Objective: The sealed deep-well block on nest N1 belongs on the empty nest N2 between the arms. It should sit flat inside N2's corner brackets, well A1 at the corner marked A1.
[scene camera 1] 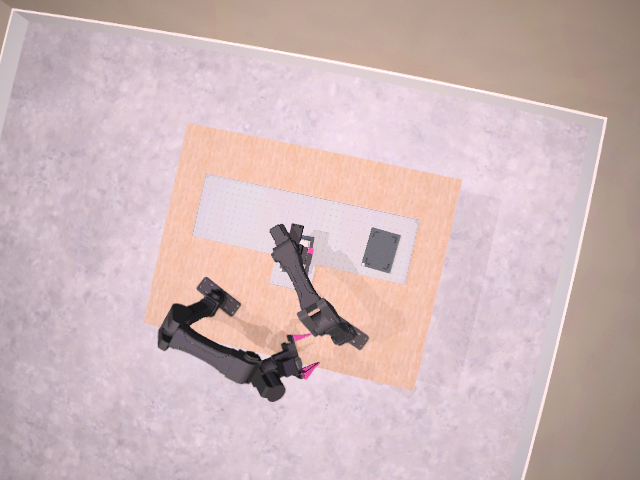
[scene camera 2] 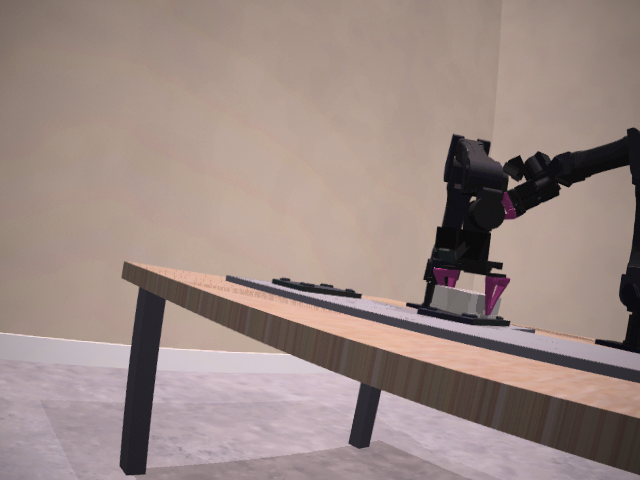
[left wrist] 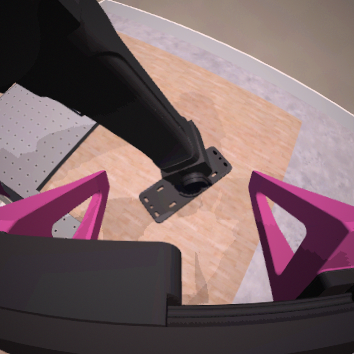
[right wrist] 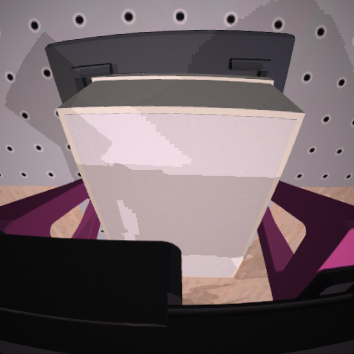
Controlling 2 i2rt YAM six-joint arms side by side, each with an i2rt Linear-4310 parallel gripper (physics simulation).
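The pale sealed block is low on the dark nest N2, its top roughly level. Two corner brackets show beyond its far side in the right wrist view. Whether it is fully seated, and where A1 is, I cannot tell. My right gripper is open, with a finger on either side of the block. It hides most of N2 in scene camera 1. Nest N1 is empty. My left gripper is open and empty, raised over the table's lower edge in scene camera 1.
A perforated grey plate lies under the nests on the wooden table. My right arm reaches across between the left gripper and N2. Its base plate is close to the left gripper.
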